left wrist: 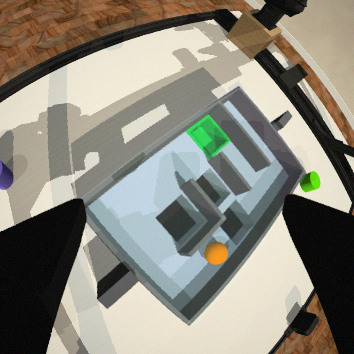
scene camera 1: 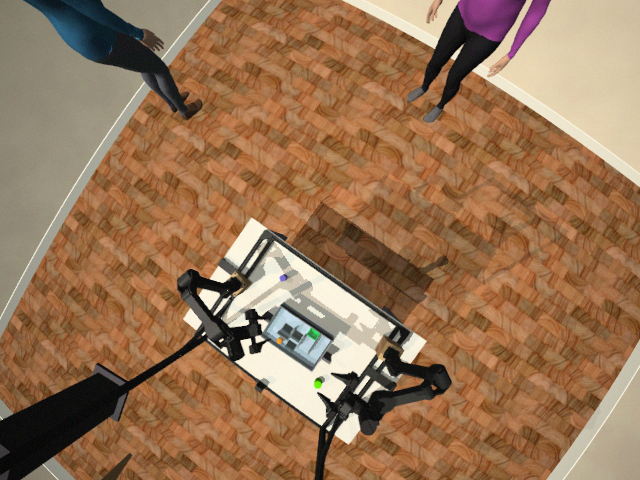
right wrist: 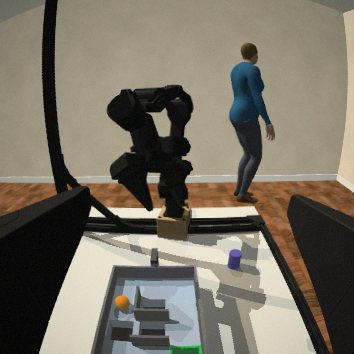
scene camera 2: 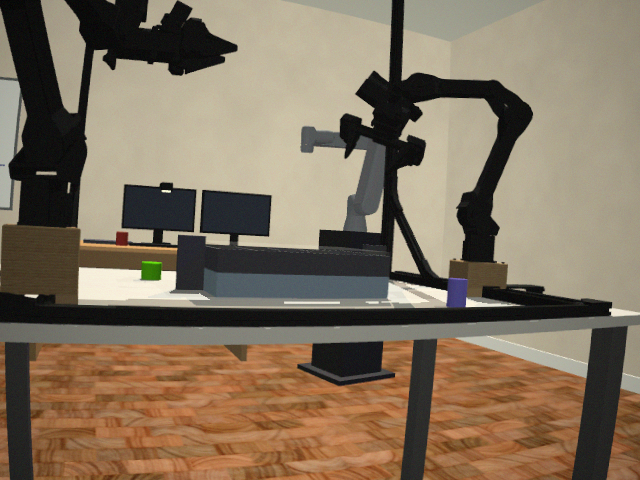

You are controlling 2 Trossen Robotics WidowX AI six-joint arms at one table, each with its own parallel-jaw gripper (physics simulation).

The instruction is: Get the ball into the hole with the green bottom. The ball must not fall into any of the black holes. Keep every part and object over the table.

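The orange ball rests in the maze box, in the lane between an inner wall and the long outer wall, close to a black hole. The green-bottomed hole lies near the opposite long wall. Other black holes lie between inner walls. The box sits flat on the table. My left gripper is open, above the box's left end in scene camera 1. My right gripper is open, high beyond the other end.
Each short end has a dark handle. A green cylinder and a purple cylinder stand on the table. A black frame runs along the table's edges.
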